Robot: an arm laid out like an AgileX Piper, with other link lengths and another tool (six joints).
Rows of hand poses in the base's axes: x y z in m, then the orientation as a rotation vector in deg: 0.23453 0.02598 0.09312 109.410 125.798 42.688; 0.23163 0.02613 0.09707 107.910 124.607 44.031; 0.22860 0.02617 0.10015 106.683 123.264 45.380; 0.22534 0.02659 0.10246 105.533 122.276 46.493; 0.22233 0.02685 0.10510 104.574 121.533 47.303; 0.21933 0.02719 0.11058 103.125 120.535 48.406; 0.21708 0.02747 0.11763 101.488 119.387 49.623; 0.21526 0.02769 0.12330 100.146 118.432 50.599; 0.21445 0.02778 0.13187 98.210 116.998 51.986; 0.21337 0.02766 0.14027 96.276 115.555 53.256; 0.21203 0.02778 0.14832 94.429 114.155 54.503; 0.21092 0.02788 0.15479 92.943 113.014 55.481; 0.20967 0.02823 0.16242 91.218 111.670 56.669; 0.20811 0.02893 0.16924 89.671 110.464 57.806; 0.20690 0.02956 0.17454 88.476 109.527 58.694; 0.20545 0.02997 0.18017 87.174 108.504 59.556; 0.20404 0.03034 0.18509 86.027 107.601 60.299; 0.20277 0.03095 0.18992 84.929 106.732 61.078; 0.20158 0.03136 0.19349 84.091 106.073 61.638; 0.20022 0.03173 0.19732 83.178 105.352 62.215; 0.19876 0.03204 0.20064 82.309 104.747 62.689
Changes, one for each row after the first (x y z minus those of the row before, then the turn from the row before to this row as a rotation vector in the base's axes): -0.00290 0.00015 0.00395 -0.115 -1.907 -0.062; -0.00303 0.00004 0.00308 -0.009 -1.826 -0.235; -0.00326 0.00042 0.00231 -0.020 -1.522 -0.070; -0.00301 0.00026 0.00264 -0.063 -1.195 -0.021; -0.00300 0.00034 0.00548 -0.130 -1.707 0.034; -0.00225 0.00028 0.00705 -0.149 -1.933 0.033; -0.00182 0.00022 0.00567 -0.123 -1.587 0.024; -0.00081 0.00009 0.00857 -0.176 -2.317 0.010; -0.00108 -0.00012 0.00840 -0.226 -2.296 -0.003; -0.00134 0.00012 0.00805 -0.169 -2.212 0.008; -0.00111 0.00010 0.00647 -0.136 -1.783 0.003; -0.00125 0.00035 0.00763 -0.102 -2.091 0.019; -0.00156 0.00070 0.00682 -0.021 -1.888 0.049; -0.00121 0.00063 0.00530 0.003 -1.462 0.047; -0.00145 0.00041 0.00563 -0.057 -1.574 0.028; -0.00141 0.00037 0.00492 -0.051 -1.384 0.026; -0.00127 0.00061 0.00483 0.008 -1.339 0.051; -0.00119 0.00041 0.00357 -0.012 -1.012 0.035; -0.00136 0.00037 0.00383 -0.030 -1.099 0.029; -0.00146 0.00031 0.00332 -0.074 -0.984 0.058
